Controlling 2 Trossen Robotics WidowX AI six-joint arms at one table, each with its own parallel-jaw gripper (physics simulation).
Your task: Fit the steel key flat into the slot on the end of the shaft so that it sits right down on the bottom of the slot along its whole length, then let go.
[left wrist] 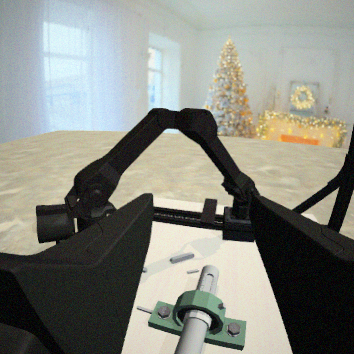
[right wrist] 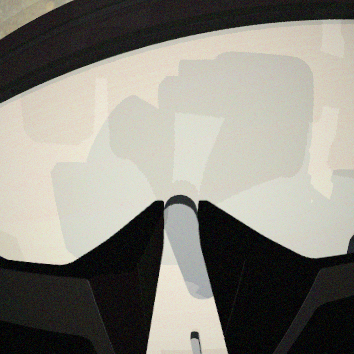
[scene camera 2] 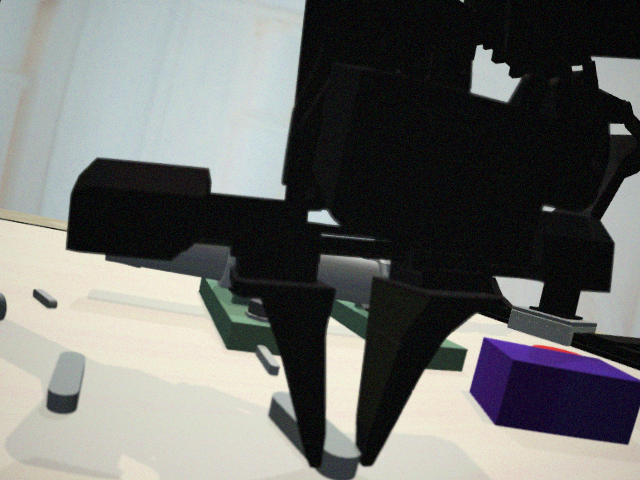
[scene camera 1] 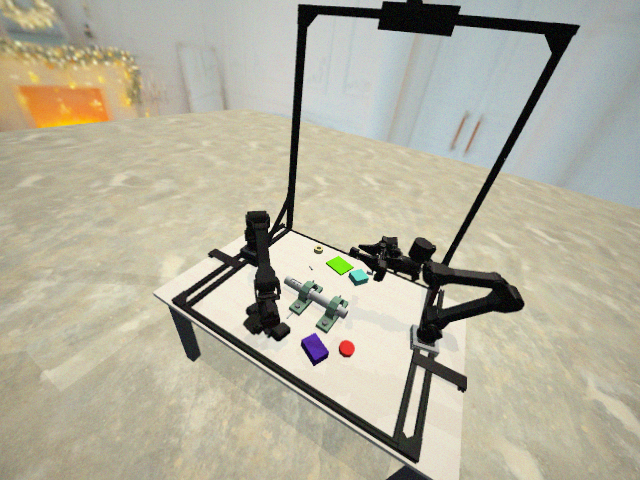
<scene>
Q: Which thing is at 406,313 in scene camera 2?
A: My right gripper.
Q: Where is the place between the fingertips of my right gripper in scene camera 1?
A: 268,335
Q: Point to a grey shaft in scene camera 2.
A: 213,262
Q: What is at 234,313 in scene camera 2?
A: A green bearing block.
</scene>
